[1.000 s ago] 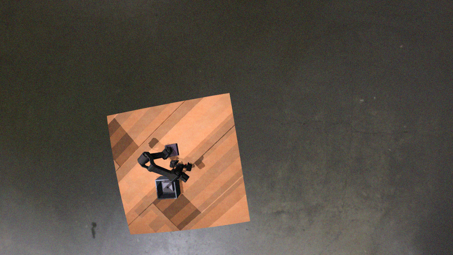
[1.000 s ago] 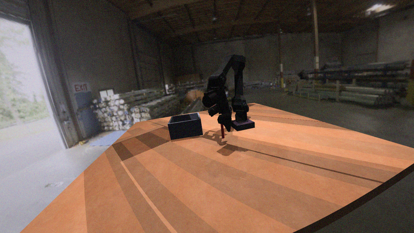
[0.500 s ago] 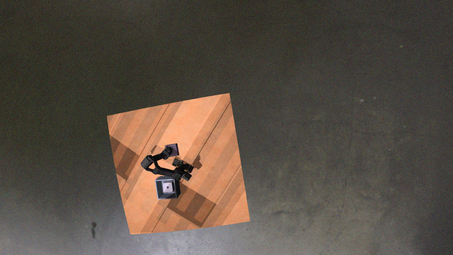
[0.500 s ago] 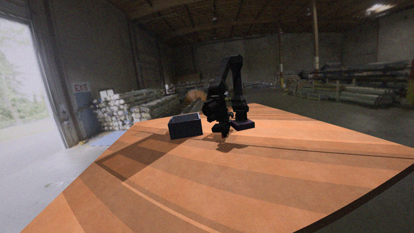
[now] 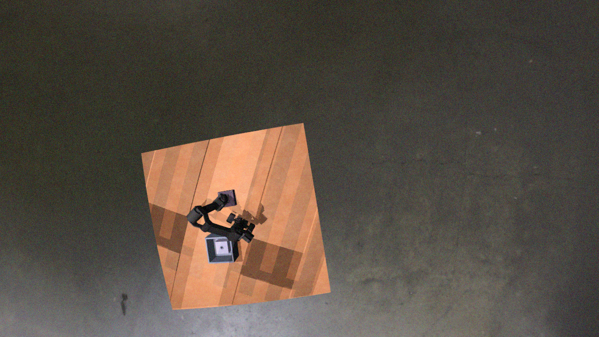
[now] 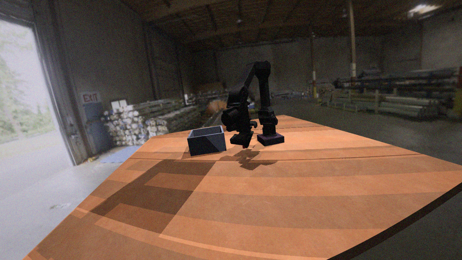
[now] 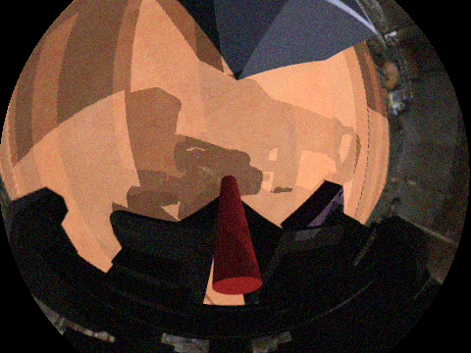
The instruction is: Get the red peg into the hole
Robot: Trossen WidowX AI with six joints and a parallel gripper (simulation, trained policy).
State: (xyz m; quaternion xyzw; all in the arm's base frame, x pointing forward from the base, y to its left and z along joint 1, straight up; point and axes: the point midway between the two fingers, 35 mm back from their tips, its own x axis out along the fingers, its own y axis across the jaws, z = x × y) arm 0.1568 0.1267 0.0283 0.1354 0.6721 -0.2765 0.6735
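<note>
The red peg is 1 cm ahead of my gripper tip and 4 cm above it. The rest, counted from my gripper tip: dark box 20 cm ahead, 16 cm to the right; then plate 20 cm ahead, 16 cm to the right, 2 cm above.
</note>
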